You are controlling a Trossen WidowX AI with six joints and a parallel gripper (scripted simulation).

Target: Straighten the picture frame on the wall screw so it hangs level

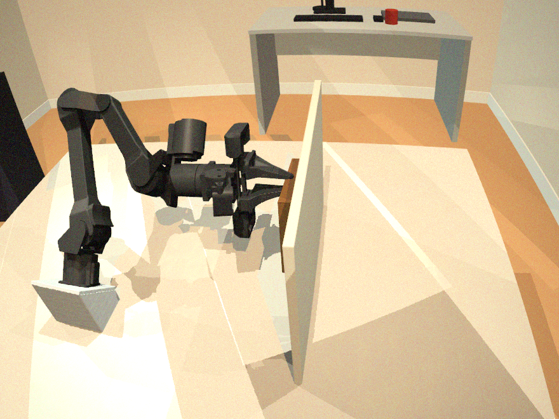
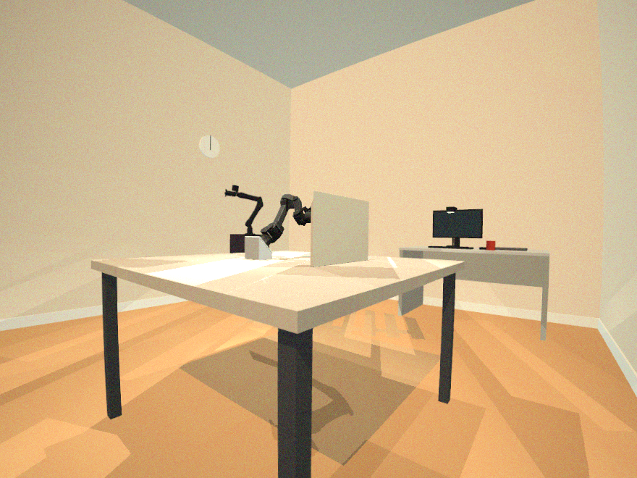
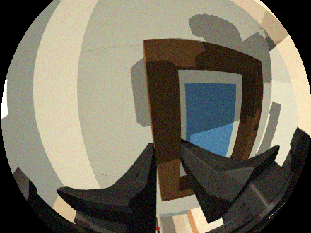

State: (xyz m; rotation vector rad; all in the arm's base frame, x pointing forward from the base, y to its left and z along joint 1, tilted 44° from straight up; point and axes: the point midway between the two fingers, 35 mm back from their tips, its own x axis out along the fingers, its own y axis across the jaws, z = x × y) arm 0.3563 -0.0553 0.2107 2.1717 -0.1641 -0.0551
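My gripper tip is now 5 cm above the picture frame, 1 cm to the left of it and 1 cm short of it. Round my gripper tip: wall panel 6 cm below, 2 cm ahead, 1 cm to the right.
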